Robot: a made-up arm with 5 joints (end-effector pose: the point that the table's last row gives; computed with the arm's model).
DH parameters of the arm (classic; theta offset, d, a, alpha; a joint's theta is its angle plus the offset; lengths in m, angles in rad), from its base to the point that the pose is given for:
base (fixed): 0 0.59 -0.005 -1.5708
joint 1: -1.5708 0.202 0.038 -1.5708
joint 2: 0 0.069 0.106 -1.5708
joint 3: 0 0.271 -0.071 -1.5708
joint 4: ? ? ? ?
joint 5: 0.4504 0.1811 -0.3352 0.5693
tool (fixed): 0.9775 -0.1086 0 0
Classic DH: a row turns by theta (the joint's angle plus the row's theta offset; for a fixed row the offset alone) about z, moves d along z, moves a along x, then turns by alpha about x.
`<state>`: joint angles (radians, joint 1 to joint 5).
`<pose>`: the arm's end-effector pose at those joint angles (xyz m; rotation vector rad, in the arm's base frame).
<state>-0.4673 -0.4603 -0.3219 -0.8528 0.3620</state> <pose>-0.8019 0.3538 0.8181 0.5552 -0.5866 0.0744</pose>
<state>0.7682 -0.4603 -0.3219 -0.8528 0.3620</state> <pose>-0.0518 0.3538 1.4176 0.4965 0.6170 -0.2614</pose>
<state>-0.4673 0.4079 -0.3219 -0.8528 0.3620</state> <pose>-0.7705 -0.1003 0.7558 1.4209 -0.4881 0.2201</pose>
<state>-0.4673 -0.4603 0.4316 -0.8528 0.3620</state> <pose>-0.6674 0.0960 0.3034 0.4615 -1.1390 0.6013</pose>
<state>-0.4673 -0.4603 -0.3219 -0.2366 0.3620</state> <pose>-0.7626 0.3999 0.6351 -0.0561 -0.4775 0.1187</pose>
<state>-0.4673 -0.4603 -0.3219 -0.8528 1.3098</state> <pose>-0.9649 0.1009 0.7412 0.6746 -0.4825 1.0358</pose>
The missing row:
joint 4: -1.3682 0.5846 -0.0264 -1.6547
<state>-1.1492 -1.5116 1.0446 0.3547 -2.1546</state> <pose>-0.3417 0.0819 0.6560 -0.4005 2.2395 0.3684</pose>
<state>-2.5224 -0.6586 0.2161 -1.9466 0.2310</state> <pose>0.3164 -0.0319 -0.1742 0.5028 -2.3112 1.9625</pose>
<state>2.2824 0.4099 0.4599 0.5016 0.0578</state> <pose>0.0590 0.4136 1.1291 -0.2220 1.4418 -0.0696</pose>
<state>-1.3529 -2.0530 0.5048 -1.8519 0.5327</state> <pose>-0.6093 0.2694 -0.0325 -0.4657 -1.2644 0.8005</pose>
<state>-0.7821 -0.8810 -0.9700 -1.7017 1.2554</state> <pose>-0.9540 0.6109 0.8811 1.0410 -1.0810 0.4133</pose>
